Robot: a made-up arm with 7 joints.
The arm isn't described. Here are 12 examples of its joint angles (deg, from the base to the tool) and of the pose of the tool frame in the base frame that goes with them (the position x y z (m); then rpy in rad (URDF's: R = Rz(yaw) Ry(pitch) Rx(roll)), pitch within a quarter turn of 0, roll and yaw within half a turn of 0).
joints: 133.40 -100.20 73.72 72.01 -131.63 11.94 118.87
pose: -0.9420 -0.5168 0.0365 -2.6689 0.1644 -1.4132
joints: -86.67 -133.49 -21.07 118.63 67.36 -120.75 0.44
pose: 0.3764 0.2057 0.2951 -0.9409 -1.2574 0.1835
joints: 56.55 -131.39 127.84 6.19 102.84 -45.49 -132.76
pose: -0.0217 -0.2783 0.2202 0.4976 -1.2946 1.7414
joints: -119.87 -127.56 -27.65 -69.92 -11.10 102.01 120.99
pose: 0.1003 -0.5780 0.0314 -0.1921 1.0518 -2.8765
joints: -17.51 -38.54 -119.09 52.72 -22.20 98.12 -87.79
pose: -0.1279 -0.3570 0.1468 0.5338 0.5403 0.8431
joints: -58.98 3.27 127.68 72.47 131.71 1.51 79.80
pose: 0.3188 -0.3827 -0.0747 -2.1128 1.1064 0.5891
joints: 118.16 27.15 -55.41 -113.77 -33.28 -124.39 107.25
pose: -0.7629 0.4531 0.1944 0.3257 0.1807 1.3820
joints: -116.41 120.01 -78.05 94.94 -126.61 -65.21 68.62
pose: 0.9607 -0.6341 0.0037 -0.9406 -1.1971 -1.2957
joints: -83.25 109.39 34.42 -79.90 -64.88 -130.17 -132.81
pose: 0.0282 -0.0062 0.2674 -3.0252 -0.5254 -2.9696
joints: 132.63 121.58 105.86 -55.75 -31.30 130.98 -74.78
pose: -0.1821 0.1660 0.2521 1.3470 -0.0524 -2.1692
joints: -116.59 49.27 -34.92 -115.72 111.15 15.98 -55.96
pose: 0.2210 0.1250 0.1920 1.5041 0.5476 0.6082
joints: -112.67 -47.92 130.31 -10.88 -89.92 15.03 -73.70
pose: 0.1784 0.3280 0.1473 -2.0613 -0.2528 -2.2118
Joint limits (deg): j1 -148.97..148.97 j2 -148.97..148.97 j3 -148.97..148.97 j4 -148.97..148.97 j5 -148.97..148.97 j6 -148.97..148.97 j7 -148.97..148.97
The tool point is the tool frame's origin. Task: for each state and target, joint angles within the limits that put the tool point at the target. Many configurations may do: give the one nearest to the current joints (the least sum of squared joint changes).
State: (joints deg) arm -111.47 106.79 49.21 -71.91 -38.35 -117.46 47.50
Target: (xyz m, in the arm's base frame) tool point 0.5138 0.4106 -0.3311
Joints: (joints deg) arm -129.07 107.16 77.26 -99.35 -22.68 -129.84 46.71
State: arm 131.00 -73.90 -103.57 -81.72 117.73 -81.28 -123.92
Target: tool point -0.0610 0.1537 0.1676
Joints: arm 125.03 -67.25 -83.49 -67.79 134.07 -120.40 -132.95
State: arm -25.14 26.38 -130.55 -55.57 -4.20 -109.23 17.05
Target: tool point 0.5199 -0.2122 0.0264
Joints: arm -41.65 27.54 -139.01 -30.46 -10.50 -126.85 -12.45
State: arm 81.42 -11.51 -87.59 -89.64 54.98 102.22 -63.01
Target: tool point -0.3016 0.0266 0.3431
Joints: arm 101.46 12.47 -72.21 -44.21 51.48 71.06 -49.94
